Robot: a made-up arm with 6 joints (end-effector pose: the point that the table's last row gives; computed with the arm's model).
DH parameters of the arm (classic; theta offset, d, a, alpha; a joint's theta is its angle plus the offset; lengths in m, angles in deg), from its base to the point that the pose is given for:
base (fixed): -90 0.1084 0 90
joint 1: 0 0.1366 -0.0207 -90
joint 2: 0 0.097 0.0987 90
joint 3: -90 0.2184 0.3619 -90
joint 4: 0 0.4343 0.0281 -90
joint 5: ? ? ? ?
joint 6: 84.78 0 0.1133 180
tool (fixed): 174.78 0.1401 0 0
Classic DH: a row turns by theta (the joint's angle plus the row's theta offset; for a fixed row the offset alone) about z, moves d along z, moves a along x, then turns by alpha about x.
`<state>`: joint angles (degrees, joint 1 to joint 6).
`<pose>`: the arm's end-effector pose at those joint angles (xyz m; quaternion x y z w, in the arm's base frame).
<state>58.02 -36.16 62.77 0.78 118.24 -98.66</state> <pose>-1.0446 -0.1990 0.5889 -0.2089 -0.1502 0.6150 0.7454</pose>
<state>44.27 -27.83 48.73 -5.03 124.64 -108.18</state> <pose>-0.9401 -0.4918 0.4035 -0.0221 -0.3480 0.6540 0.6713</pose>
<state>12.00 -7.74 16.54 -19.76 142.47 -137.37</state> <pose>-0.6696 -0.5239 -0.2190 0.2554 -0.7884 0.4181 0.3720</pose>
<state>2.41 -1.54 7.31 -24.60 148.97 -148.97</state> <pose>-0.6109 -0.4054 -0.3244 0.2711 -0.8759 0.2680 0.2959</pose>
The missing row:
joint 5: -90 -0.2326 0.2508 -90
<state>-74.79 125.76 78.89 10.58 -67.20 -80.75</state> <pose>0.3582 -0.5762 -0.0099 -0.7172 -0.5273 -0.0500 0.4529</pose>
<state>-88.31 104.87 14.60 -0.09 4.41 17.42</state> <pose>0.7958 -0.0168 -0.2040 0.4702 -0.5351 0.4400 0.5468</pose>
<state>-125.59 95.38 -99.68 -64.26 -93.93 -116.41</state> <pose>-0.1527 0.1262 0.2032 0.6439 0.6267 -0.2438 0.3650</pose>
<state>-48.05 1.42 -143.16 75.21 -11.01 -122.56</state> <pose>-0.5845 0.5036 0.7174 0.4917 -0.6390 -0.2801 0.5209</pose>
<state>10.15 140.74 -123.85 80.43 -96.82 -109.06</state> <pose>0.0041 -0.6400 0.3877 0.1037 0.3480 0.9282 0.0812</pose>
